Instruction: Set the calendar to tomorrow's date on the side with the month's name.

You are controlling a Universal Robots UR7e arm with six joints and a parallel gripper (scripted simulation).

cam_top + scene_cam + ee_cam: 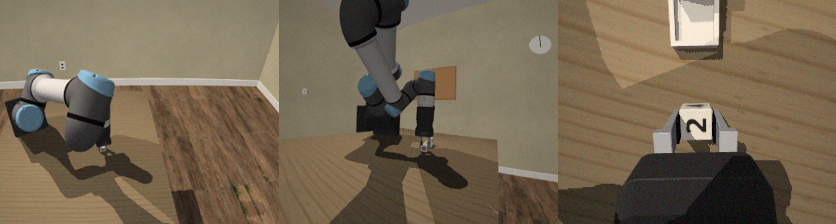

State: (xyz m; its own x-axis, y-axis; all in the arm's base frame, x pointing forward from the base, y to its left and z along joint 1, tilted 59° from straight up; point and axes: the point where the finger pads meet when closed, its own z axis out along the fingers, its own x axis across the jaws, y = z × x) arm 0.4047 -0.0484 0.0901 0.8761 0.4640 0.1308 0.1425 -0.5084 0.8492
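Now: hand 1 cm above the white digit cube. Also, from my hand: white tray: 11 cm to the left, 2 cm below, 2 cm behind.
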